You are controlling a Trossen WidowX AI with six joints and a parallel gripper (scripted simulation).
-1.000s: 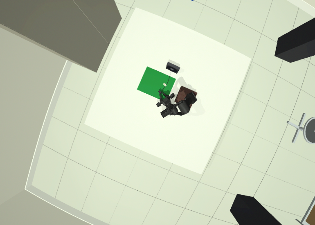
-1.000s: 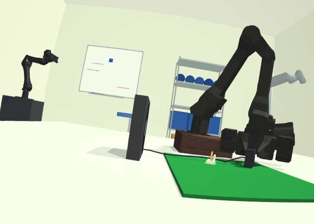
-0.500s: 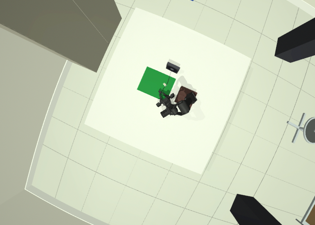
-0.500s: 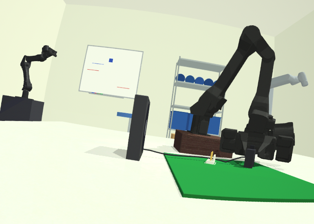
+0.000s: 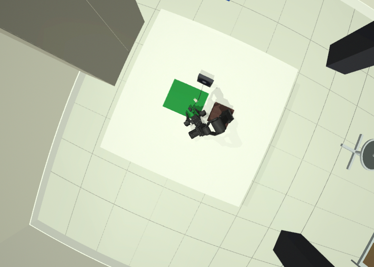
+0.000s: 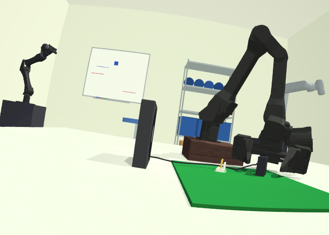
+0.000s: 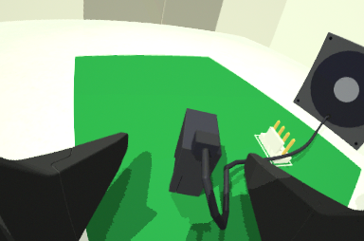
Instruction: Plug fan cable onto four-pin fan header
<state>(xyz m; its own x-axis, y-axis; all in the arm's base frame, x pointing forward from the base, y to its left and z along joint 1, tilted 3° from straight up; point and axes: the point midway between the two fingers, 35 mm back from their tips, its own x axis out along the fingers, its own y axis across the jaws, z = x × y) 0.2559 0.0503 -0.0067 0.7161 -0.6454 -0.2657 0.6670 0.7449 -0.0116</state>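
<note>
Now: gripper tip right at the black plug. Also, from my gripper tip: green board: 5 cm ahead, 7 cm to the right, 4 cm below; white four-pin fan header: 2 cm behind, 9 cm to the right, 2 cm below; black fan: 5 cm behind, 24 cm to the right, 3 cm above.
</note>
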